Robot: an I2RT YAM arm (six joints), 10 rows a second.
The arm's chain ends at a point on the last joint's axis. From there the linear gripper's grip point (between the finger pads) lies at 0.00 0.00 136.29 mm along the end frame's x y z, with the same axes.
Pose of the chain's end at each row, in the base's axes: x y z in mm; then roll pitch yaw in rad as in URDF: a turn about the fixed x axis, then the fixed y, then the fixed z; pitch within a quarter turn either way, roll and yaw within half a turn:
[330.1, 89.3, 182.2, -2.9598, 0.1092, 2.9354]
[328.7, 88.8, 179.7, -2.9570, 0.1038, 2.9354]
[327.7, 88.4, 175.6, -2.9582, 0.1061, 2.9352]
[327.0, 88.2, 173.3, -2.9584, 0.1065, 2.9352]
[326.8, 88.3, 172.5, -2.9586, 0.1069, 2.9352]
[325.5, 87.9, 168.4, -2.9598, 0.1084, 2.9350]
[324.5, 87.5, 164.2, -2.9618, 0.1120, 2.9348]
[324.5, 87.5, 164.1, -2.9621, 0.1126, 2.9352]
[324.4, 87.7, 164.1, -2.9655, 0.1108, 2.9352]
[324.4, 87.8, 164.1, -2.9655, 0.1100, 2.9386]
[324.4, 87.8, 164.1, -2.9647, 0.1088, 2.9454]
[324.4, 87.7, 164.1, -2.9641, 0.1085, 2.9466]
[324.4, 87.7, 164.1, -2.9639, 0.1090, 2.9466]
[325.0, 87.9, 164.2, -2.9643, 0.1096, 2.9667]
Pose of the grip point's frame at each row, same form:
[339.4, 62.2, 49.0, -2.9598, 0.1092, 2.9354]
[337.2, 61.5, 46.4, -2.9570, 0.1038, 2.9354]
[336.5, 61.2, 42.3, -2.9582, 0.1061, 2.9352]
[335.9, 61.0, 40.0, -2.9584, 0.1065, 2.9352]
[335.7, 61.1, 39.3, -2.9586, 0.1069, 2.9352]
[334.6, 60.8, 35.1, -2.9598, 0.1084, 2.9350]
[334.2, 60.6, 30.9, -2.9618, 0.1120, 2.9348]
[334.3, 60.6, 30.8, -2.9621, 0.1126, 2.9352]
[334.0, 61.3, 30.7, -2.9655, 0.1108, 2.9352]
[334.0, 61.4, 30.7, -2.9655, 0.1100, 2.9386]
[334.0, 61.4, 30.7, -2.9647, 0.1088, 2.9454]
[334.0, 61.3, 30.7, -2.9641, 0.1085, 2.9466]
[334.0, 61.2, 30.8, -2.9639, 0.1090, 2.9466]
[335.3, 61.7, 30.9, -2.9643, 0.1096, 2.9667]

